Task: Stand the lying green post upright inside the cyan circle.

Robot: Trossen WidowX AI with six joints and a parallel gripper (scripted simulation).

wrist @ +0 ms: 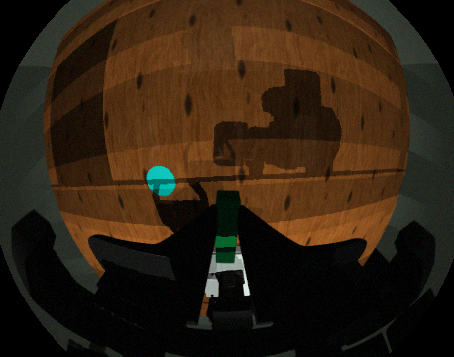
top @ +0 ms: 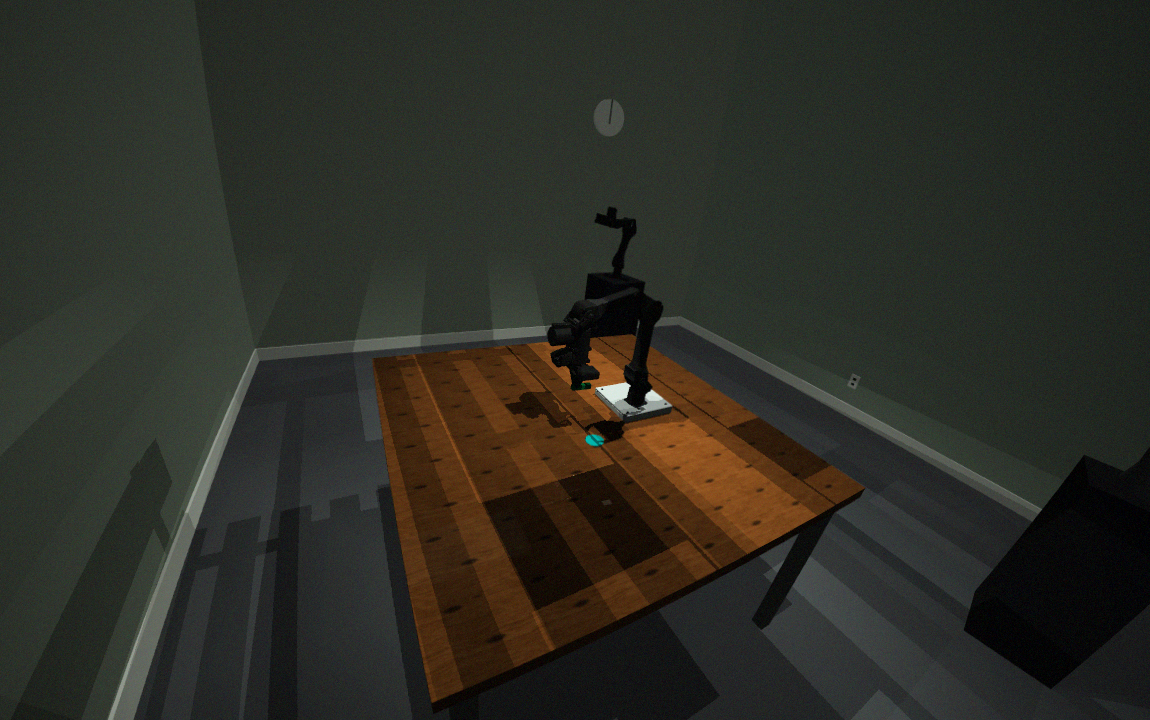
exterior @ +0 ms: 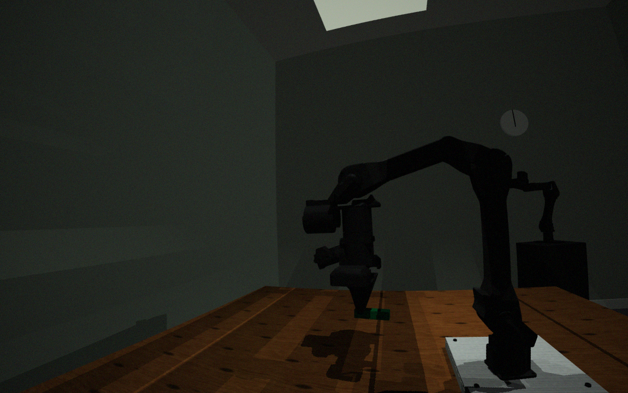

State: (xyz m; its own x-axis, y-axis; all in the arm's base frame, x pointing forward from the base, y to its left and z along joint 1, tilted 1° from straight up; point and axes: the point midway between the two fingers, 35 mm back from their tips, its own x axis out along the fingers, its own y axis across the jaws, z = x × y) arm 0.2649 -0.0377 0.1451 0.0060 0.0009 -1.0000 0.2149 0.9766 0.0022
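My gripper tip is 2 cm past the green post. Round my gripper tip: cyan circle 13 cm below, 12 cm to the left.
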